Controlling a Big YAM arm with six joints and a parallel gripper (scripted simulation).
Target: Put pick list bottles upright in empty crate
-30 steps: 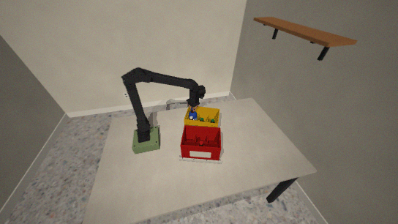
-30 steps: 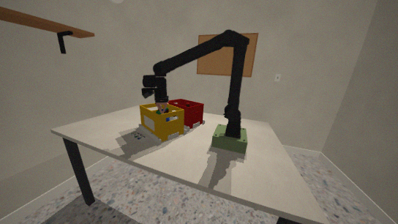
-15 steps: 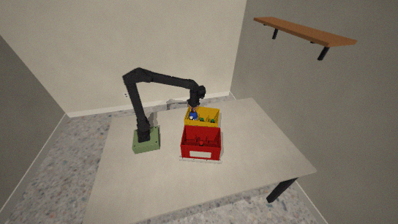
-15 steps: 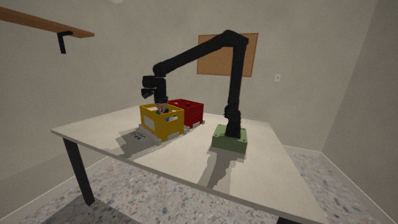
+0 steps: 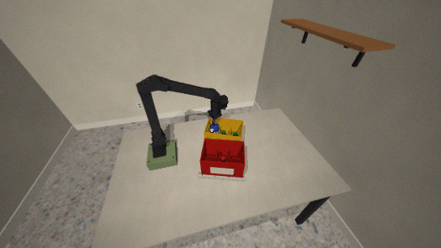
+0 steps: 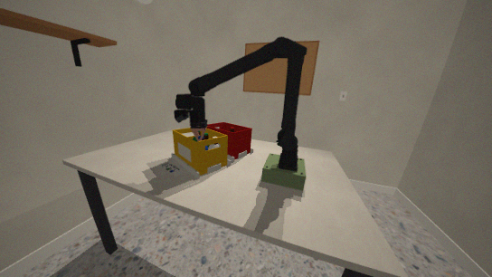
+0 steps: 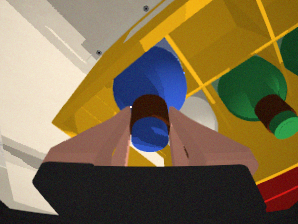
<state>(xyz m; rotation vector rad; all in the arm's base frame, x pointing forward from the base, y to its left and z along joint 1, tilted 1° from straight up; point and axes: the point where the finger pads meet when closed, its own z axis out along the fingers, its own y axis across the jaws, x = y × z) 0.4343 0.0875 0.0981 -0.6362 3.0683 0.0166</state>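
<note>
Right now the blue-label bottle is 6 cm below my hand. The rest, counted from my hand: white-labelled bottle 4 cm behind, 8 cm to the right, 8 cm below; green-labelled bottle 4 cm ahead, 12 cm to the right, 8 cm below; yellow crate 6 cm ahead, 8 cm to the right, 8 cm below.
</note>
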